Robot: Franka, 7 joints.
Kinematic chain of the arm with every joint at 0, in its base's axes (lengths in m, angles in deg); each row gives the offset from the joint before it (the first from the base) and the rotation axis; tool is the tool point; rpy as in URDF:
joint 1: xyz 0 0 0.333 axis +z
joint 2: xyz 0 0 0 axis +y
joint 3: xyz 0 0 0.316 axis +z
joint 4: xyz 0.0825 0 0 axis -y
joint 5: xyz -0.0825 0 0.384 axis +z
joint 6: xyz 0 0 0 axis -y
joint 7: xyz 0.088 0 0 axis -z
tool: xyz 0 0 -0.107 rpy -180 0 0
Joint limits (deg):
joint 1: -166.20..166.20
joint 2: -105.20..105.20
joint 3: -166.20..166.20
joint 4: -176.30..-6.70
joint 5: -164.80..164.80
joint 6: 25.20..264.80
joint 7: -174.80..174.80
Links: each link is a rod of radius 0.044 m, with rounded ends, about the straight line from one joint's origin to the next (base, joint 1, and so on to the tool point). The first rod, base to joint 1, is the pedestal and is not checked.
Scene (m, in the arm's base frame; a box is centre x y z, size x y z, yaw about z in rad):
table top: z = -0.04
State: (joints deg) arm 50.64 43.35 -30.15 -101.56 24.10 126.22 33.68
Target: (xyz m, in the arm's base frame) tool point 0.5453 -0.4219 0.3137
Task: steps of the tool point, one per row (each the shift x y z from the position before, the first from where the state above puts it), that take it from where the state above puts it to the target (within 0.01 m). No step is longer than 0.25 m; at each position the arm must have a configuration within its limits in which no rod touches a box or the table.
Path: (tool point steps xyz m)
1: 0.0731 -0.2254 0.0400
2: -0.0133 -0.2355 0.0506
3: -0.0952 -0.2125 0.0606

